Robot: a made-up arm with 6 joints.
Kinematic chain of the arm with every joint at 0, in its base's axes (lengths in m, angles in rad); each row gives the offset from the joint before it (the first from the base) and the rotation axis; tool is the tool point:
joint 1: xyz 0 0 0.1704 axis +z
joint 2: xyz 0 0 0 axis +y
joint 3: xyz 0 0 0.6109 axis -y
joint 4: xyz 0 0 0 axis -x
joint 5: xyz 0.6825 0 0 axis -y
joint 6: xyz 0 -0.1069 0 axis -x
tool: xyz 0 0 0
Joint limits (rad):
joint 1: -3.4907..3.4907
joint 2: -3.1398..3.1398
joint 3: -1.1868..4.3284
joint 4: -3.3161..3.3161
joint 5: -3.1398..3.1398
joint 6: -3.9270..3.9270
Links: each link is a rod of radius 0.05 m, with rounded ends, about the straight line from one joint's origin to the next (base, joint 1, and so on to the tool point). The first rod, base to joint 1, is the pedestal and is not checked.
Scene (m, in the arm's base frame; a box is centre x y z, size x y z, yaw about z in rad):
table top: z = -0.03
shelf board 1: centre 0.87 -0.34 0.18 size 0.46 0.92 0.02 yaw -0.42
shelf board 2: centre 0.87 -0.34 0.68 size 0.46 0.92 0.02 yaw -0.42
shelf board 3: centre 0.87 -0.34 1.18 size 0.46 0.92 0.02 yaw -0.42
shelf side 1: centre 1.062 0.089 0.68 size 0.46 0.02 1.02 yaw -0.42
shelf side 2: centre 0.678 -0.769 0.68 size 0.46 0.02 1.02 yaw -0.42
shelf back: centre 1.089 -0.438 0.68 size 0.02 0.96 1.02 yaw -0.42
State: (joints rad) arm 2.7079 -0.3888 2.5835 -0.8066 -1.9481 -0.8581
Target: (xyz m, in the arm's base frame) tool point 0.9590 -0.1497 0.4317
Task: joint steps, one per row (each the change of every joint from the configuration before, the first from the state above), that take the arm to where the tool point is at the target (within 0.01 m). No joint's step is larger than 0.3 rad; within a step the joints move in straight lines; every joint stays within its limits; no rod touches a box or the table.
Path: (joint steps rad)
1: -0.0076 0.2292 0.2357 0.0247 0.0000 0.0000
2: -0.0076 0.2291 0.2357 0.0248 0.0000 0.0000
3: -0.0077 0.2292 0.2356 0.0247 0.0000 0.0000
4: 0.1691 -0.1417 0.2473 0.0467 0.0000 0.0000
5: 0.1692 -0.1417 0.2473 0.0467 0.0000 0.0000
6: -0.0394 -0.1950 -0.2435 -0.0329 0.0000 0.0000
7: -0.0394 -0.1950 -0.2435 -0.0329 0.0000 0.0000
8: -0.0394 -0.1950 -0.2435 -0.0329 0.0000 0.0000

